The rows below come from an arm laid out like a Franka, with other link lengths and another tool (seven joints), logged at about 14 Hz.
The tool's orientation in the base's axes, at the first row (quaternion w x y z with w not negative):
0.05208, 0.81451, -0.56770, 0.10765
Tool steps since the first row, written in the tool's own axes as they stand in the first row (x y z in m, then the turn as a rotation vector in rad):
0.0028, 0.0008, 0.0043, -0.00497, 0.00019, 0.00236
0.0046, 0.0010, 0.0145, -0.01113, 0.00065, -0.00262
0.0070, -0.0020, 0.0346, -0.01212, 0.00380, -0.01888
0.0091, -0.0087, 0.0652, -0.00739, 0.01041, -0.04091
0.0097, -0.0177, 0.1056, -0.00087, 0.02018, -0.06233
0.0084, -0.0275, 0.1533, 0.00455, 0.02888, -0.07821
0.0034, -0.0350, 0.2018, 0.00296, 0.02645, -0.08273
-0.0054, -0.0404, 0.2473, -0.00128, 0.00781, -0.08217
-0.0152, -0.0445, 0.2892, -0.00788, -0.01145, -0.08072
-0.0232, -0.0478, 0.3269, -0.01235, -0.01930, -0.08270
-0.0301, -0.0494, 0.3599, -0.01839, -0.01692, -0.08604
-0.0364, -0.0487, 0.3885, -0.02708, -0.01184, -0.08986
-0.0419, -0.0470, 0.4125, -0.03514, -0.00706, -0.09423
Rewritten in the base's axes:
0.0007, -0.0037, -0.0036, -0.00155, 0.00399, -0.00347
0.0023, -0.0076, -0.0130, -0.00461, 0.01048, -0.00009
0.0082, -0.0129, -0.0319, -0.00978, 0.01365, 0.01536
0.0187, -0.0188, -0.0609, -0.01695, 0.01158, 0.03762
0.0321, -0.0245, -0.0996, -0.02642, 0.00664, 0.05959
0.0463, -0.0298, -0.1459, -0.03461, 0.00193, 0.07596
0.0573, -0.0326, -0.1939, -0.03339, 0.00517, 0.08007
0.0648, -0.0321, -0.2400, -0.01729, 0.01545, 0.07923
0.0702, -0.0304, -0.2828, -0.00128, 0.02792, 0.07699
0.0750, -0.0298, -0.3212, 0.00435, 0.03516, 0.07816
0.0781, -0.0297, -0.3548, -0.00027, 0.04054, 0.07990
0.0786, -0.0301, -0.3841, -0.00836, 0.04749, 0.08138
0.0780, -0.0307, -0.4088, -0.01602, 0.05409, 0.08356

